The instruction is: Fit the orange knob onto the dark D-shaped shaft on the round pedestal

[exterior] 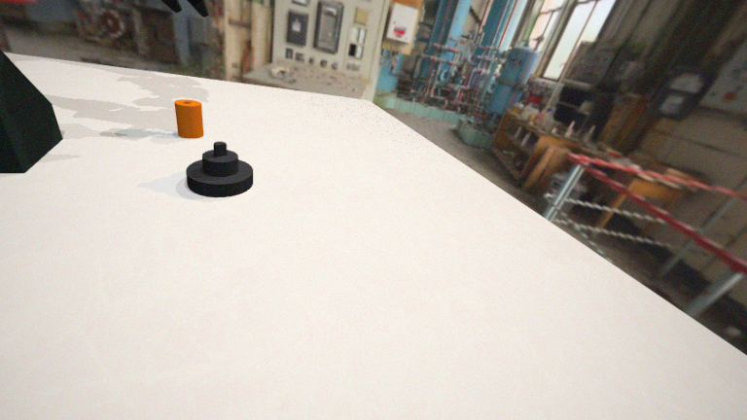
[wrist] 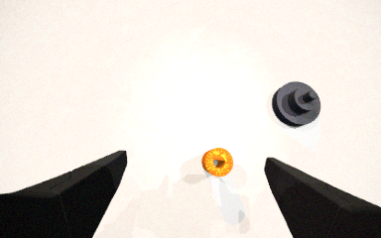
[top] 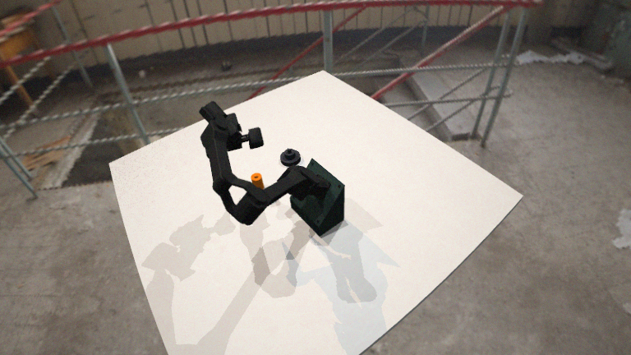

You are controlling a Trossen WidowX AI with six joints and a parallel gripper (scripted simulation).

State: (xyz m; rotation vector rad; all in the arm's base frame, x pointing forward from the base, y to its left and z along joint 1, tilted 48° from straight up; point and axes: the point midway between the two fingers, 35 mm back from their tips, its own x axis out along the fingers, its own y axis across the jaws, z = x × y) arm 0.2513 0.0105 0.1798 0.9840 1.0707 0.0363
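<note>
Now: gripper tip 17 cm above the orange knob, 4 cm to the left of it and 2 cm past it. From my gripper tip the other things lie so: dark round pedestal (22 cm to the right, 17 cm below, 2 cm ahead).
</note>
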